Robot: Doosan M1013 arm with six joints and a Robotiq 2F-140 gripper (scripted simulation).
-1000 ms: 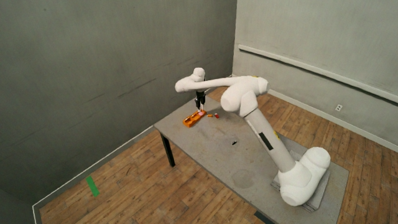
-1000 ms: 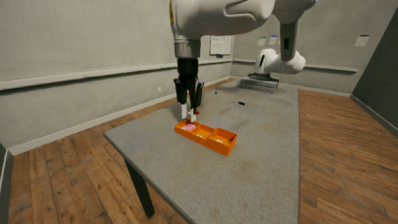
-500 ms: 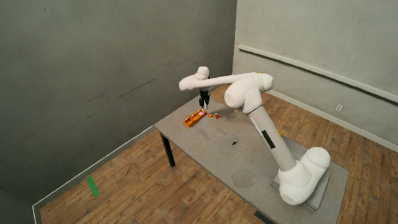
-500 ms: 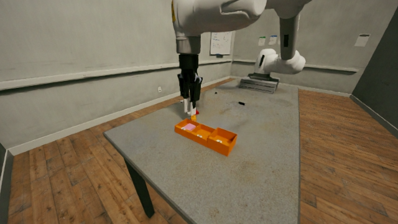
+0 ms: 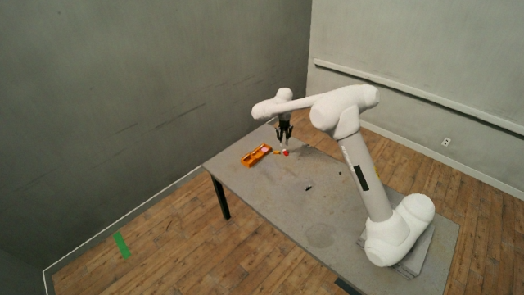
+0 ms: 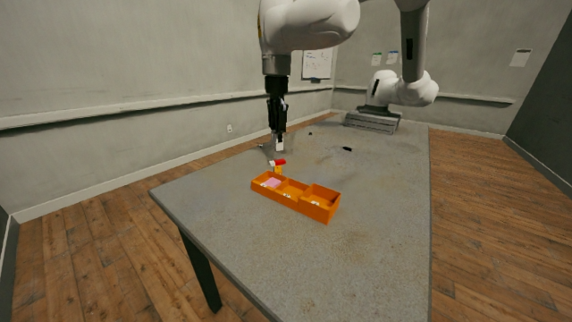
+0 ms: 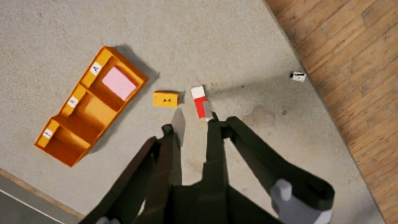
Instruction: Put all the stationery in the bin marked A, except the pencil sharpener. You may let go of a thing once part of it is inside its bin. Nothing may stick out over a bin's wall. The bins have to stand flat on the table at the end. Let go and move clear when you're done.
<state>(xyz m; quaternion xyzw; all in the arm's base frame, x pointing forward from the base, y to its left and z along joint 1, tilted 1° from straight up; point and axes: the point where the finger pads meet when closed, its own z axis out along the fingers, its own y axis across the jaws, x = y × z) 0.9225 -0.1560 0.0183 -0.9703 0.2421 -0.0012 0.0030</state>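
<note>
The small red object is 10 mm behind my hand, 10 mm to the right of it and 100 mm below it. Round my hand: pink eraser 120 mm ahead, 80 mm to the left, 90 mm below; then bin 130 mm ahead, 160 mm to the left, 80 mm below; then small orange-yellow block 50 mm ahead, 40 mm to the left, 100 mm below.
</note>
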